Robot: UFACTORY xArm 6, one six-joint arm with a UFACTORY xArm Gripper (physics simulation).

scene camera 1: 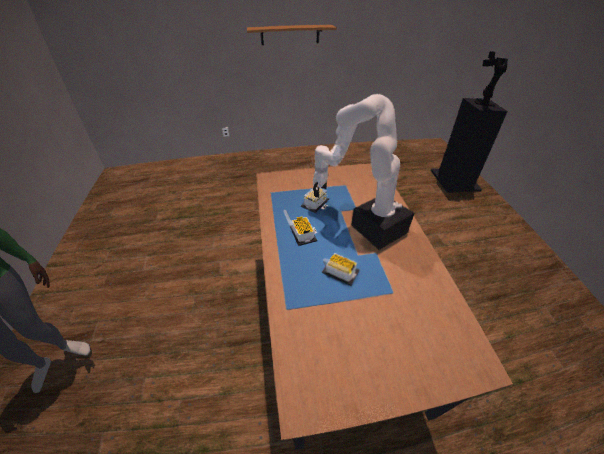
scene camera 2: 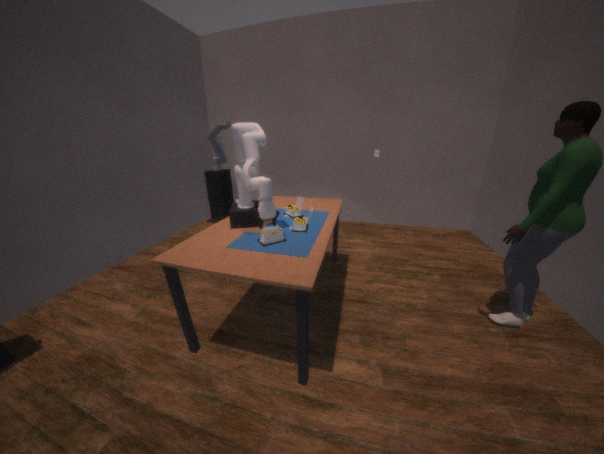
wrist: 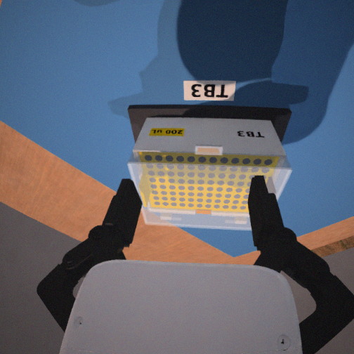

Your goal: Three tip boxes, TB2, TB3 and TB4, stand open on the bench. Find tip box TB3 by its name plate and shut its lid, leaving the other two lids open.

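Seen in the pictures: gripper, fingertip midpoint: (scene camera 1: pixel 320 192) (scene camera 2: pixel 267 226); arm's base, link origin: (scene camera 1: pixel 383 210) (scene camera 2: pixel 246 205).
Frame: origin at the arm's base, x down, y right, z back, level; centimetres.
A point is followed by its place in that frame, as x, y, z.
Tip box TB3 (scene camera 1: pixel 315 200) @(6.0, 18.4, -34.2) (scene camera 2: pixel 272 237) @(9.2, 28.7, -35.9) (wrist: pixel 210 136) has a white body with yellow tips. Its name plate (wrist: pixel 209 90) reads TB3, upside down in the wrist view. Its clear lid (wrist: pixel 200 221) lies down over the tips; whether it is fully seated I cannot tell. My gripper (scene camera 1: pixel 317 190) @(4.7, 24.1, -30.7) (scene camera 2: pixel 268 223) @(4.7, 24.1, -30.7) (wrist: pixel 191 189) is open and empty, over TB3, with its fingers towards the two ends of the lid. The middle box (scene camera 1: pixel 303 227) @(7.2, -2.2, -43.0) (scene camera 2: pixel 300 224) @(6.9, 4.8, -45.2) and the third box (scene camera 1: pixel 341 267) @(-1.0, -36.6, -29.6) (scene camera 2: pixel 293 211) @(8.2, -22.0, -29.6) have raised lids; their plates are unreadable.
The boxes stand on a blue mat (scene camera 1: pixel 305 290) @(13.3, -37.5, -45.1) (scene camera 2: pixel 295 248) @(13.3, 30.4, -51.2) on the wooden table (scene camera 1: pixel 380 350) @(13.6, -69.0, -17.7) (scene camera 2: pixel 215 252) @(13.6, 49.0, -9.5). The robot's black base block (scene camera 1: pixel 380 227) @(-0.6, -13.5, -5.6) (scene camera 2: pixel 244 218) @(6.3, 10.2, -4.4) stands beside the mat. A person (scene camera 1: pixel 20 305) (scene camera 2: pixel 565 185) stands on the floor away from the table.
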